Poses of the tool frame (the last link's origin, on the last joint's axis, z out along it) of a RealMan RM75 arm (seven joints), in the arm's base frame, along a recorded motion.
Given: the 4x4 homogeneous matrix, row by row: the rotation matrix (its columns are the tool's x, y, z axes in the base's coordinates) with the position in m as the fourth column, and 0 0 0 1 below. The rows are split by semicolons.
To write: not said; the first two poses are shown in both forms.
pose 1, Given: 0.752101, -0.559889, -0.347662, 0.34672; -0.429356, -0.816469, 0.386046, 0.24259; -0.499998, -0.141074, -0.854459, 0.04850; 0, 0, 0, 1
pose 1, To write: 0.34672, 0.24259, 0.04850, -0.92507, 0.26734, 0.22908, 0.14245
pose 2, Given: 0.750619, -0.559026, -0.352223, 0.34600; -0.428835, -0.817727, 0.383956, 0.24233; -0.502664, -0.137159, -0.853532, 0.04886; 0, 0, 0, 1
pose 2, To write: 0.34600, 0.24233, 0.04886, -0.92492, 0.26701, 0.23107, 0.14085
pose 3, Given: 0.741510, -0.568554, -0.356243, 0.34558; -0.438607, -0.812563, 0.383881, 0.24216; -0.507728, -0.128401, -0.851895, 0.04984; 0, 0, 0, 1
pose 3, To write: 0.34558, 0.24216, 0.04984, -0.92276, 0.27287, 0.23407, 0.13879
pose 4, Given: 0.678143, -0.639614, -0.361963, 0.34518; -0.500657, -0.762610, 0.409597, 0.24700; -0.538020, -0.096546, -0.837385, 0.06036; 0, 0, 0, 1
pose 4, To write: 0.34518, 0.24700, 0.06036, -0.90528, 0.31489, 0.24854, 0.13977
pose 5, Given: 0.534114, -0.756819, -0.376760, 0.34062; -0.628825, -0.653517, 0.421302, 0.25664; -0.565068, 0.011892, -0.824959, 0.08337; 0, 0, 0, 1
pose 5, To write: 0.34062, 0.25664, 0.08337, -0.86784, 0.39916, 0.27131, 0.11794
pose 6, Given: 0.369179, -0.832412, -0.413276, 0.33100; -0.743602, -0.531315, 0.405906, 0.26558; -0.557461, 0.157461, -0.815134, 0.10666; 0, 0, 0, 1
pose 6, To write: 0.33100, 0.26558, 0.10666, -0.82396, 0.47818, 0.29453, 0.07538
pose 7, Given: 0.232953, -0.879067, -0.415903, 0.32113; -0.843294, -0.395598, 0.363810, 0.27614; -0.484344, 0.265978, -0.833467, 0.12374; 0, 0, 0, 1
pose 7, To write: 0.32113, 0.27614, 0.12374, -0.78454, 0.54884, 0.28687, 0.03117
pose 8, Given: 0.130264, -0.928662, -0.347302, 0.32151; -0.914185, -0.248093, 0.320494, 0.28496; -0.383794, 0.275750, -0.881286, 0.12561; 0, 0, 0, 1
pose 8, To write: 0.32151, 0.28496, 0.12561, -0.75161, 0.61297, 0.24318, 0.01488
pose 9, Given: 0.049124, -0.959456, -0.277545, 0.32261; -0.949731, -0.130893, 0.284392, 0.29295; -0.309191, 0.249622, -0.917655, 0.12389; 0, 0, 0, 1
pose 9, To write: 0.32261, 0.29295, 0.12389, -0.72417, 0.65910, 0.20256, 0.01200
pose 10, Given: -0.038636, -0.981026, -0.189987, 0.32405; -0.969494, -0.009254, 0.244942, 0.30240; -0.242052, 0.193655, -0.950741, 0.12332; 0, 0, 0, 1
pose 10, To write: 0.32405, 0.30240, 0.12332, -0.69307, 0.70358, 0.15584, 0.01850
